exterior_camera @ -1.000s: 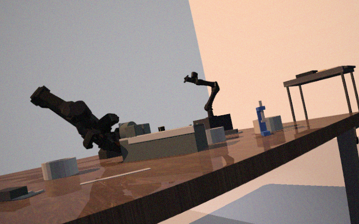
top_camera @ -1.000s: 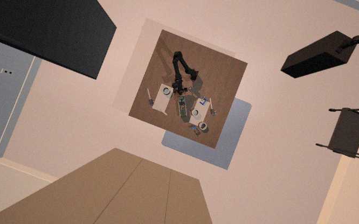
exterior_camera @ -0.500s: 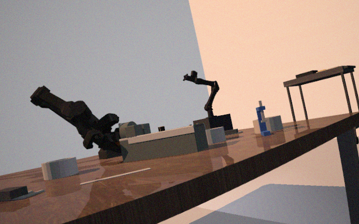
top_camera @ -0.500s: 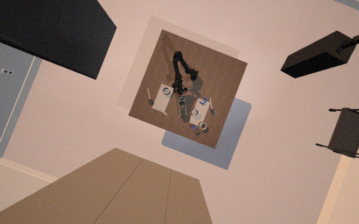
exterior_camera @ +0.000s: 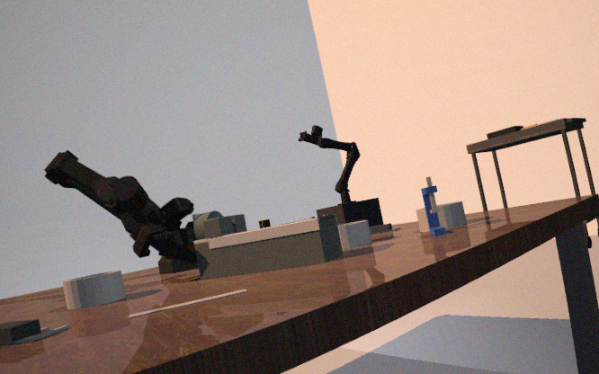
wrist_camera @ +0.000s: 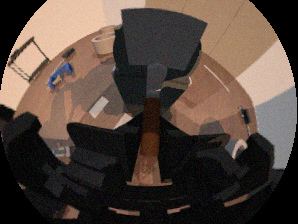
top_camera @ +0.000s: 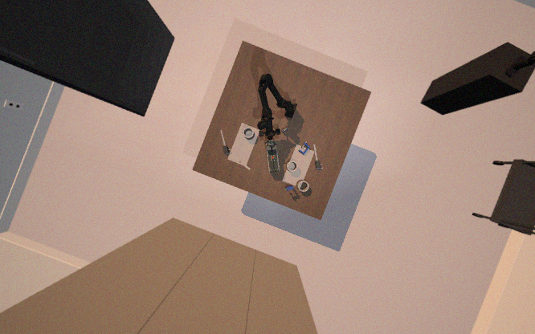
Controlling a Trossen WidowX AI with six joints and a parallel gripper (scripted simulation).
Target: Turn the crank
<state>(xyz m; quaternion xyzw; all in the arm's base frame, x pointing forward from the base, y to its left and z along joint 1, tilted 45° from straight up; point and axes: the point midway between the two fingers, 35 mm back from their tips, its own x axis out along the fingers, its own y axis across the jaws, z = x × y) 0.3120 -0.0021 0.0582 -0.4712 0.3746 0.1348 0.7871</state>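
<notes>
Right now the crank handle is 1 cm behind my gripper tip, 1 cm to the right of it and 3 cm above it. The rest, counted from my gripper tip: red pointer (13 cm ahead, 10 cm to the left, 5 cm above); then thin white rod (31 cm ahead, 11 cm to the right, 3 cm below).
</notes>
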